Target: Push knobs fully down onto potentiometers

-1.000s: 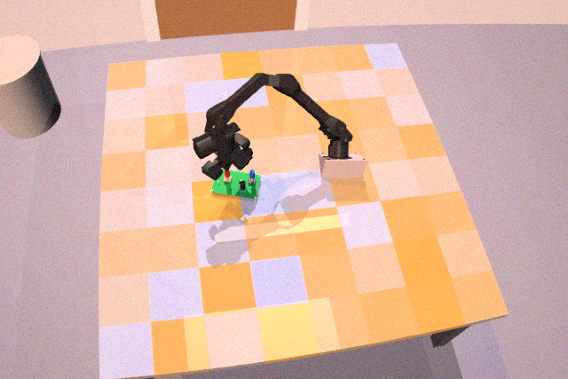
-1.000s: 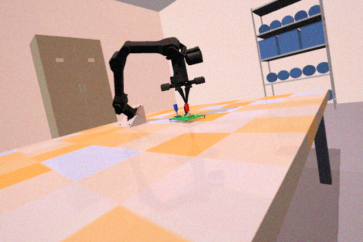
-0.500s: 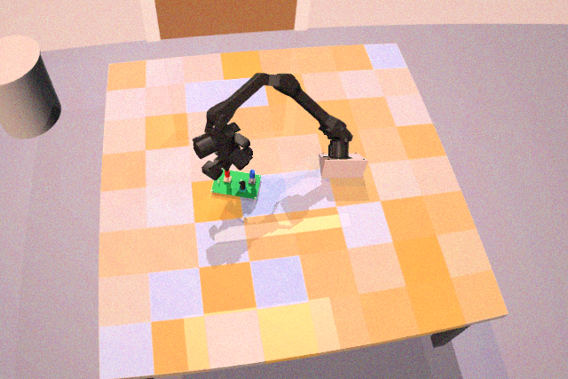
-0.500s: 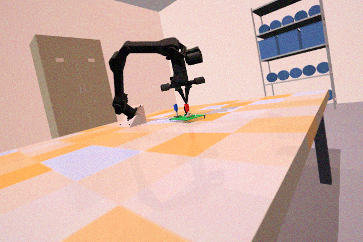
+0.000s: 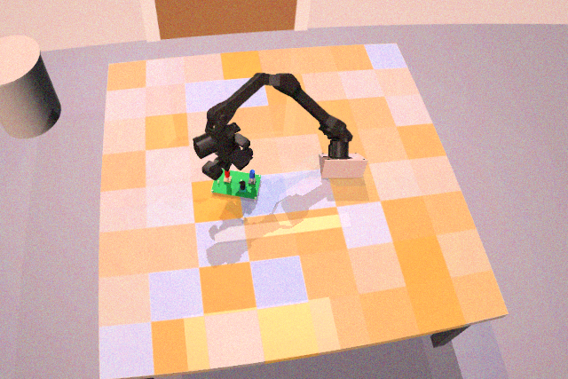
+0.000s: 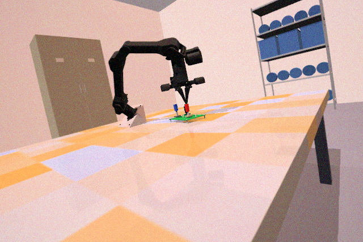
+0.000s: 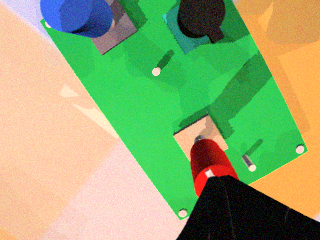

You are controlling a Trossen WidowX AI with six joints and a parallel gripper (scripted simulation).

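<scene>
The red knob is 10 mm below my gripper tip. Also, from my gripper tip: black knob (50 mm to the left, 50 mm behind, 30 mm below).
</scene>
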